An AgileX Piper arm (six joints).
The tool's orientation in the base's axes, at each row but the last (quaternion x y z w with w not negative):
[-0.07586, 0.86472, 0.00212, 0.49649]
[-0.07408, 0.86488, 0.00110, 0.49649]
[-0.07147, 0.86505, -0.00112, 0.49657]
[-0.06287, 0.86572, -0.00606, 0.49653]
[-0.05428, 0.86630, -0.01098, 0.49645]
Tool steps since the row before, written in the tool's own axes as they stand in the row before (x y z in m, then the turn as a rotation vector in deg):
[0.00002, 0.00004, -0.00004, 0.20, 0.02, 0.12]
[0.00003, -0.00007, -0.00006, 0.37, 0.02, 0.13]
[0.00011, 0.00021, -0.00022, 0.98, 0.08, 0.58]
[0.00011, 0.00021, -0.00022, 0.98, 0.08, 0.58]
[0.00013, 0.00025, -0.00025, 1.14, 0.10, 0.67]
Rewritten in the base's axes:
[-0.00005, 0.00003, 0.00000, 0.00, 0.00, -0.23]
[-0.00006, -0.00008, 0.00001, -0.07, -0.02, -0.39]
[-0.00027, 0.00018, 0.00000, 0.00, 0.00, -1.14]
[-0.00027, 0.00018, 0.00000, 0.00, 0.00, -1.14]
[-0.00030, 0.00023, 0.00000, 0.00, 0.00, -1.33]

